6 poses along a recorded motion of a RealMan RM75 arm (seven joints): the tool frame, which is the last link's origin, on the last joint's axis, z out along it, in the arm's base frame.
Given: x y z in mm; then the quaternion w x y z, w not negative.
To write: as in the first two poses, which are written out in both.
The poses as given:
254 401 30 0.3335 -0.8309 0.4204 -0.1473
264 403 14 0.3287 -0.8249 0.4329 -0.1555
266 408 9 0.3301 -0.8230 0.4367 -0.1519
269 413 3 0.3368 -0.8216 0.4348 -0.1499
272 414 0 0.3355 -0.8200 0.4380 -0.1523
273 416 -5 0.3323 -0.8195 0.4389 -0.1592
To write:
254 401 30 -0.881 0.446 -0.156 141.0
264 403 14 -0.873 0.458 -0.165 141.6
266 408 9 -0.872 0.463 -0.161 141.5
269 413 3 -0.873 0.462 -0.159 140.6
272 414 0 -0.870 0.465 -0.162 140.8
273 416 -5 -0.869 0.465 -0.169 141.2

